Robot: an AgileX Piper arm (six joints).
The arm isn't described. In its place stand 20 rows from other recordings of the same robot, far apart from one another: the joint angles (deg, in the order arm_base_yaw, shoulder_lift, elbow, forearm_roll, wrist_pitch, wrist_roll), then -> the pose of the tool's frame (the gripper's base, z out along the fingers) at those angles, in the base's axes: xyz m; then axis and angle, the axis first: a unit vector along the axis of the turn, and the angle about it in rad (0 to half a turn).
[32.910 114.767 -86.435 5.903 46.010 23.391] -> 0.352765 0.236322 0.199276 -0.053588 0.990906 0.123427 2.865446
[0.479 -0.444 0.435 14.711 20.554 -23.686] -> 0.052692 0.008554 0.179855 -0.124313 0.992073 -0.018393 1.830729
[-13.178 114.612 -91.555 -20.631 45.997 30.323] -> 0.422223 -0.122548 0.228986 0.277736 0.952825 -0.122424 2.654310
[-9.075 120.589 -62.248 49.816 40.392 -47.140] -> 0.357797 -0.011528 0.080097 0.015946 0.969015 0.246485 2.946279
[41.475 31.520 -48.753 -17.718 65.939 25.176] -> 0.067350 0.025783 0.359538 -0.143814 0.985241 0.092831 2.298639
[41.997 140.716 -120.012 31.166 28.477 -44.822] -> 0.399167 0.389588 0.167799 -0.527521 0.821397 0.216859 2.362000
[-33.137 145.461 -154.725 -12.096 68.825 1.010] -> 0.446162 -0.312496 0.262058 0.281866 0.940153 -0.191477 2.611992
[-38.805 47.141 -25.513 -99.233 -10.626 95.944] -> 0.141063 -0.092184 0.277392 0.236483 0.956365 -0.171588 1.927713
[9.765 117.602 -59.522 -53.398 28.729 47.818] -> 0.361069 0.026509 0.088631 -0.067461 0.980322 -0.185521 2.793463
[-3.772 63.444 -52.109 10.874 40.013 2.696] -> 0.223103 -0.003647 0.322236 0.104216 0.990812 0.086202 2.381733
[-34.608 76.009 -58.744 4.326 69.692 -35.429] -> 0.194332 -0.126279 0.284691 0.003454 0.999938 -0.010560 2.985119
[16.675 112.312 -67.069 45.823 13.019 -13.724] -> 0.385642 0.130863 0.156187 0.095482 0.970986 0.219248 2.563727
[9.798 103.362 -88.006 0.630 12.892 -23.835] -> 0.430647 0.074597 0.329444 -0.284134 0.955803 -0.075552 1.985330
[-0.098 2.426 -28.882 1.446 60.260 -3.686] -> 0.001651 0.001991 0.279300 -0.031525 0.999491 -0.004872 2.073355
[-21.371 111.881 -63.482 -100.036 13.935 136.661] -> 0.369438 -0.167738 0.156430 0.528857 0.846612 -0.059652 2.268228
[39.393 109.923 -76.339 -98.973 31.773 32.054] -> 0.366011 0.239326 0.244205 -0.631475 0.667168 -0.395128 2.191503
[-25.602 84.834 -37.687 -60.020 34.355 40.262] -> 0.208184 -0.149079 0.186317 0.152744 0.936255 -0.316379 2.854899
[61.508 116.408 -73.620 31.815 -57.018 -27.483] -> 0.250373 0.376925 0.243377 -0.296368 0.895528 0.331957 1.436079
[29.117 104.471 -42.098 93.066 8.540 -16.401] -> 0.264943 0.163015 0.112051 0.368688 0.889098 0.271244 2.912325
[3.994 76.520 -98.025 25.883 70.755 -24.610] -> 0.244435 0.054663 0.482397 -0.258610 0.951437 0.166999 2.290760
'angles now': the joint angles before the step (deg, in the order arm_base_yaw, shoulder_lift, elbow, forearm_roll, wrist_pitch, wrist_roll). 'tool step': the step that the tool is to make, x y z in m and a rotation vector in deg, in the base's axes. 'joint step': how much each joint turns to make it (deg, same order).
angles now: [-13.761 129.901 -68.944 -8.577 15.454 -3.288]
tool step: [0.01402 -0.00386 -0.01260 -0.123 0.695 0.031]
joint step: [0.000 3.891 -4.767 -0.138 1.538 -0.051]
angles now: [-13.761 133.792 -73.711 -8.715 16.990 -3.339]
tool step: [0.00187 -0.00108 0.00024 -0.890 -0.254 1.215]
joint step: [0.000 0.175 -0.398 -1.457 -0.238 0.000]
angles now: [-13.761 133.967 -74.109 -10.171 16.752 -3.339]
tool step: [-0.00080 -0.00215 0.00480 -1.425 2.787 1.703]
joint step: [0.000 -0.458 -0.914 -2.329 3.797 -0.265]
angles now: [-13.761 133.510 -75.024 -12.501 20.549 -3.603]
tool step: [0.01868 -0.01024 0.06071 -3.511 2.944 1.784]
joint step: [-0.001 -4.706 -8.535 -0.977 15.272 -3.568]
